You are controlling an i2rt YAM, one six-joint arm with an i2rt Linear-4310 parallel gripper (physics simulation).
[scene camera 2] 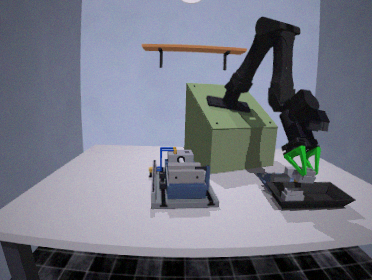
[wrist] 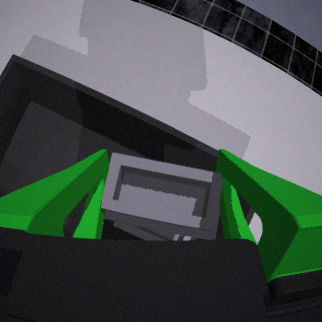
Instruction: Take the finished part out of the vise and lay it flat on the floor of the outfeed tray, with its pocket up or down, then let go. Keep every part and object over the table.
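Where they show: gripper, between the fingertips: [scene camera 2: 310,175] [wrist: 162,159]; arm's base, origin of its link: [scene camera 2: 228,104].
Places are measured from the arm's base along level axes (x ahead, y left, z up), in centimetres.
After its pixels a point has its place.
My gripper [scene camera 2: 309,172] {x 47.6, y 12.0, z -15.6 cm} [wrist: 162,159] {x 47.6, y 12.0, z -15.6 cm} is shut on the finished part, a grey block with a rectangular pocket. The finished part [scene camera 2: 308,176] {x 47.4, y 11.6, z -16.0 cm} [wrist: 150,216] {x 44.9, y 11.8, z -14.2 cm} is held roughly level between the green fingertips, its pocket facing up toward the wrist camera. It is above the black outfeed tray [scene camera 2: 342,195] {x 47.5, y 25.9, z -22.9 cm} [wrist: 45,130] {x 47.4, y 21.6, z -25.1 cm}, apart from its floor, near the tray's left part in the scene view. Another grey part [scene camera 2: 292,194] {x 44.7, y 9.2, z -22.7 cm} lies in the left end of the tray, lower than the held one. The vise [scene camera 2: 186,190] {x 41.5, y -22.0, z -21.6 cm} stands left of the tray with grey jaws over a blue body.
Behind the tray, a blue-grey holder with grey blocks [scene camera 2: 278,177] {x 32.7, y 10.5, z -21.9 cm} is partly hidden by the held part. The green sloped pedestal [scene camera 2: 240,145] {x 12.7, y 2.7, z -15.5 cm} carrying the arm stands between and behind the vise and tray. A wooden shelf [scene camera 2: 195,49] is on the back wall. The table's edge shows beyond the tray.
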